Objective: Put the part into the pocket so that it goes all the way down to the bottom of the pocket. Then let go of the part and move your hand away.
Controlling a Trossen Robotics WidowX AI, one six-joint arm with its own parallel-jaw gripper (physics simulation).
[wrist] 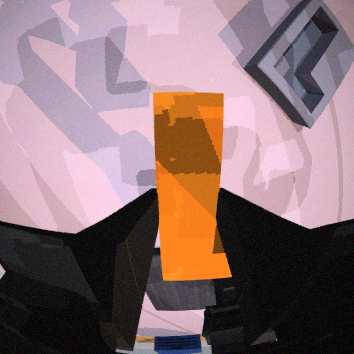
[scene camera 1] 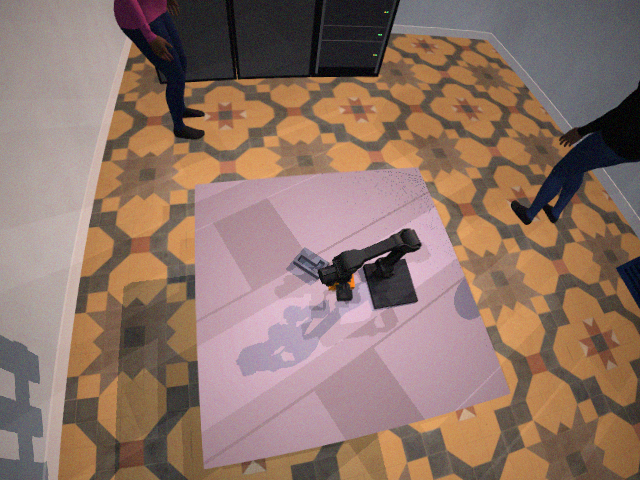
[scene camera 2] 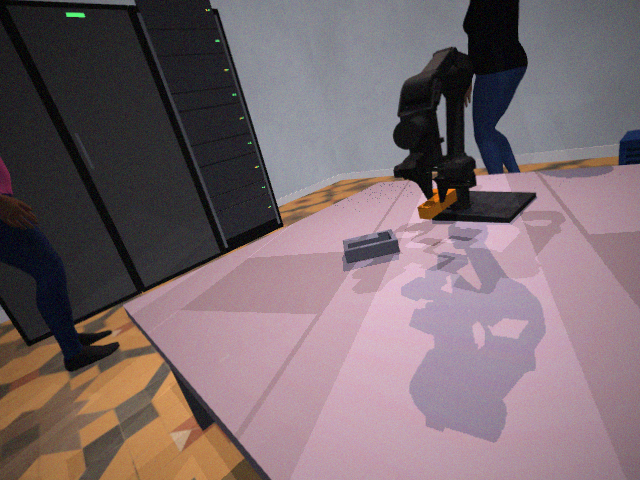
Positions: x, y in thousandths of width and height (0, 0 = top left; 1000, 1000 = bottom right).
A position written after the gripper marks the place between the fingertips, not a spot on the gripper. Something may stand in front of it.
The gripper (scene camera 2: 682, 422) carries an orange L-shaped part (wrist: 532, 357), which touches nothing else. Further things: a grey block with pocket (scene camera 2: 596, 507).
The gripper also shows in the wrist view (wrist: 527, 552). The grey block with pocket shows as well in the wrist view (wrist: 843, 185).
